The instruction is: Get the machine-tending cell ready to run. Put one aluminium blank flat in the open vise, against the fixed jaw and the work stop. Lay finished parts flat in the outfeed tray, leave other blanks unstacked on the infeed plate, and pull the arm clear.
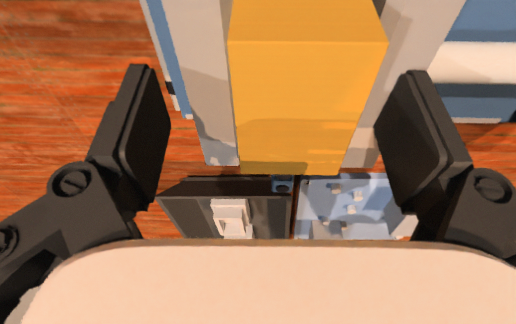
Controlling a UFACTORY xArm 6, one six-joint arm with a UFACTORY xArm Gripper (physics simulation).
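Places are measured from the arm's base along level axes (x ahead, y left, z up), in millimetres.
Where they show: gripper, fingertip midpoint: (275, 97).
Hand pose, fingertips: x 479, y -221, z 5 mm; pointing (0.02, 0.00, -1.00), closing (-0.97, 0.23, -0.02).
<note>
After its pixels a point has its place.
My gripper (275, 97) {x 479, y -221, z 5 mm} is open and empty, its black fingers wide apart on either side of a large yellow block (297, 95) {x 470, y -238, z 24 mm} seen beyond them. The dark grey outfeed tray (220, 186) {x 568, y -39, z -68 mm} is at the lower centre-left. A whitish stepped finished part (231, 215) {x 563, y -8, z -49 mm} lies in it; the tray's near end is hidden by the gripper body. The light blue infeed plate (312, 200) {x 474, y 40, z -84 mm} with small round pegs is to the tray's right. A pale grey block (325, 230) {x 461, y 102, z -68 mm}, probably a blank, shows at its near edge, partly hidden. I cannot tell the vise's jaws, its work stop or a blank in it.
Pale grey walls (207, 70) {x 500, y -237, z 4 mm} flank the yellow block. A small blue fitting (282, 184) {x 486, y -158, z 6 mm} with a dark hole is below its near end, by the tray's far corner. Blue and white machine parts (467, 62) {x 407, y -213, z -8 mm} stand at the upper right. A wooden table top (60, 85) {x 660, y -177, z -92 mm} lies beneath.
</note>
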